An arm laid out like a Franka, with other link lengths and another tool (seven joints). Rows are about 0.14 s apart.
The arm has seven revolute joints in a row. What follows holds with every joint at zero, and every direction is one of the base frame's.
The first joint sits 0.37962 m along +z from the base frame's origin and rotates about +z.
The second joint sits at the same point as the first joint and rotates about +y.
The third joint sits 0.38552 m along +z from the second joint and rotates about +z.
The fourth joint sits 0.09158 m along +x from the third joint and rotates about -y.
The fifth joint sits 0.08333 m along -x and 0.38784 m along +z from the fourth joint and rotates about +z.
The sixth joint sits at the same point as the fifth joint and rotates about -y.
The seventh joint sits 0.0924 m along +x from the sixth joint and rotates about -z.
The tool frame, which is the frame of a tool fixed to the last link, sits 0.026 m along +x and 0.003 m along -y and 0.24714 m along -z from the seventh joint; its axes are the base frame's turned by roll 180, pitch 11 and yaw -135.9 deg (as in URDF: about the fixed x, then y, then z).
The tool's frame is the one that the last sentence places.
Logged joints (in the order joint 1, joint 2, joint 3, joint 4, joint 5, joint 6, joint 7), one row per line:
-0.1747, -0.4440, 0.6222, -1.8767, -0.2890, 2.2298, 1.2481
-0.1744, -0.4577, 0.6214, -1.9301, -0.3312, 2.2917, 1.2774
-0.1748, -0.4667, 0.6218, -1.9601, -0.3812, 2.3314, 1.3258
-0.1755, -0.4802, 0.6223, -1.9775, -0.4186, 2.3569, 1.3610
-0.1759, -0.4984, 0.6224, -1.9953, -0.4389, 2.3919, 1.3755
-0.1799, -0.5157, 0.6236, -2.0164, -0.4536, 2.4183, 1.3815
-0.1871, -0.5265, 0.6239, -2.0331, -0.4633, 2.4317, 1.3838
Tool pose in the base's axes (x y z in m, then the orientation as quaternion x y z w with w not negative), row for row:
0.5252, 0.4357, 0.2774, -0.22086, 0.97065, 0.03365, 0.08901
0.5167, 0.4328, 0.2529, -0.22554, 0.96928, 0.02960, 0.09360
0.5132, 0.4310, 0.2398, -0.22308, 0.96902, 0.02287, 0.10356
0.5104, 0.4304, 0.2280, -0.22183, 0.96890, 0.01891, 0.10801
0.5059, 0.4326, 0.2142, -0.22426, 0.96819, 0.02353, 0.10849
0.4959, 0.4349, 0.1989, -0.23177, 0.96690, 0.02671, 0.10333
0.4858, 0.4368, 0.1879, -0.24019, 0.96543, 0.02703, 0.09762
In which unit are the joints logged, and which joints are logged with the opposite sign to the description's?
The joints are logged in radians. Opposite sign: joint 1, joint 2.
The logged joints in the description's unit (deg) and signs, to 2 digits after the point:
10.01, 25.44, 35.65, -107.53, -16.56, 127.76, 71.51
9.99, 26.22, 35.60, -110.59, -18.98, 131.30, 73.19
10.02, 26.74, 35.63, -112.31, -21.84, 133.58, 75.96
10.06, 27.51, 35.66, -113.30, -23.98, 135.04, 77.98
10.08, 28.56, 35.66, -114.32, -25.15, 137.05, 78.81
10.31, 29.55, 35.73, -115.53, -25.99, 138.56, 79.15
10.72, 30.17, 35.75, -116.49, -26.55, 139.33, 79.29

